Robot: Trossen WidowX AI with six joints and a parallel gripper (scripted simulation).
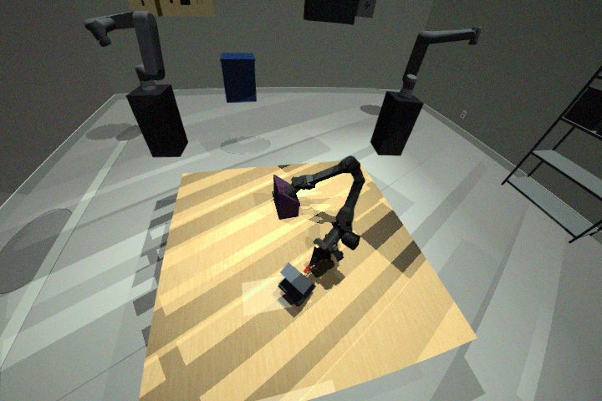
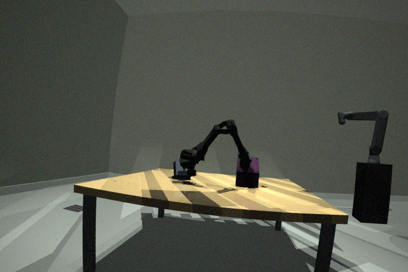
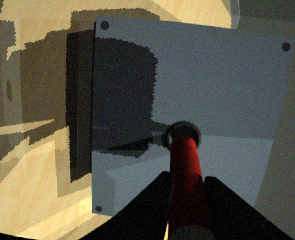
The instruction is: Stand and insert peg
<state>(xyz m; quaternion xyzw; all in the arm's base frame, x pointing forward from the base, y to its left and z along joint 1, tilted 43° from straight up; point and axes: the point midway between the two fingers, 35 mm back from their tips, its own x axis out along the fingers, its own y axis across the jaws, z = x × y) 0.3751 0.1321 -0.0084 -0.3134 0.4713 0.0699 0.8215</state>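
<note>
Now: the grey sloped panel 50 mm to the right of my gripper tip, 50 mm ahead of it and 30 mm below it. The rest, counted from my gripper tip: red peg (10 mm to the left, 10 mm behind, 10 mm above).
</note>
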